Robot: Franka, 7 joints.
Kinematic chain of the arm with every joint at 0, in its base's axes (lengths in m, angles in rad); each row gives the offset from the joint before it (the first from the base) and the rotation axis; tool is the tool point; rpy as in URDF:
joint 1: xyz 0 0 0.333 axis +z
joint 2: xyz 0 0 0 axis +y
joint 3: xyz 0 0 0.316 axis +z
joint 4: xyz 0.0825 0 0 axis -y
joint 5: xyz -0.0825 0 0.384 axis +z
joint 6: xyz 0 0 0 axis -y
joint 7: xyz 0.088 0 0 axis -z
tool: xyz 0 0 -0.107 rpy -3.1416 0 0
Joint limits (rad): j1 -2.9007..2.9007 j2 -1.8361..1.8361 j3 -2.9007..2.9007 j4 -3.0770..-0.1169 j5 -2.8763..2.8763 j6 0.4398..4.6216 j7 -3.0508..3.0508
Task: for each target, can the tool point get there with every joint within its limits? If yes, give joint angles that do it. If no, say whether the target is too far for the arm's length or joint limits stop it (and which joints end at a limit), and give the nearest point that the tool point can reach.
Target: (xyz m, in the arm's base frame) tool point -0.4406 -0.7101 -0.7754
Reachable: no: too far | nearest point -0.2906 -0.4684 -0.2883 | short by 0.564 m
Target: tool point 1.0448 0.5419 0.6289
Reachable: no: too far | nearest point 0.7386 0.3831 0.5422 | short by 0.356 m
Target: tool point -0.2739 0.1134 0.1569
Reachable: yes | joints -1.0194 -0.6047 -2.2135 -2.6405 -1.3353 0.9797 1.4076
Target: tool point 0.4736 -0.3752 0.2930
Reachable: yes | joints -0.4203 0.7267 -0.1125 -1.9264 0.7887 4.2295 -0.1303
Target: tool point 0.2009 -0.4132 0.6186
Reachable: yes | joints 0.4724 1.3727 -2.1217 -2.2673 -0.0818 2.4830 1.6848
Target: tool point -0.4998 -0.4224 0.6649
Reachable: yes | joints -1.9965 1.1002 -1.6740 -0.3743 0.0097 1.0664 -1.7043
